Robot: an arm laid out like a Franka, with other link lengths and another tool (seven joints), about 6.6 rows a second.
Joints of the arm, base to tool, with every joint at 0 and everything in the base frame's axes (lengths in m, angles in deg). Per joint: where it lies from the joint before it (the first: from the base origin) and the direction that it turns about. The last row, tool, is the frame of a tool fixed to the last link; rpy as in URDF.
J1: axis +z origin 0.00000 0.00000 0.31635
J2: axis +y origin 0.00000 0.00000 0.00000
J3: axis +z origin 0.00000 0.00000 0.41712
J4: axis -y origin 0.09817 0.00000 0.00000
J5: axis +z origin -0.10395 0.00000 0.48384
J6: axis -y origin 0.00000 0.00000 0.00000
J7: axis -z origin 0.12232 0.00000 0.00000
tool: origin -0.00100 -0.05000 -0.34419 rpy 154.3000 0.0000 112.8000
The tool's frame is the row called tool.
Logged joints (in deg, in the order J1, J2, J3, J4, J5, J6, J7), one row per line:
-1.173, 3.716, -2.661, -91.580, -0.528, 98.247, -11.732
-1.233, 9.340, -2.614, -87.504, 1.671, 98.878, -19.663
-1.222, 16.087, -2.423, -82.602, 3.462, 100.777, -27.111
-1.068, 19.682, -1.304, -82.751, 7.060, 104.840, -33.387
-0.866, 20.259, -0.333, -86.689, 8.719, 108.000, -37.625
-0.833, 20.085, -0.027, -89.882, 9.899, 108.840, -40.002
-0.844, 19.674, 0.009, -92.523, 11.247, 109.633, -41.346
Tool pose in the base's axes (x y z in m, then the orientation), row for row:
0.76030, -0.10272, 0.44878, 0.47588, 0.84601, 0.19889, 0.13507
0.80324, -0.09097, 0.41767, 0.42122, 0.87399, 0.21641, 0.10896
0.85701, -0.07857, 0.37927, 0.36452, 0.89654, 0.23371, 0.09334
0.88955, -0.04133, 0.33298, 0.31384, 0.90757, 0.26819, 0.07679
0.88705, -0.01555, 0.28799, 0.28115, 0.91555, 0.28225, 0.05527
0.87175, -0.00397, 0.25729, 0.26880, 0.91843, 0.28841, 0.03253
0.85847, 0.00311, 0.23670, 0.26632, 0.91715, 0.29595, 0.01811
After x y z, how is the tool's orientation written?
As a quaternion, x y z w.
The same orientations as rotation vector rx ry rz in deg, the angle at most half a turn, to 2 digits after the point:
78.99, 140.43, 33.01
70.97, 147.26, 36.46
61.98, 152.44, 39.74
53.89, 155.83, 46.05
48.90, 159.24, 49.09
47.41, 161.98, 50.87
47.39, 163.21, 52.67

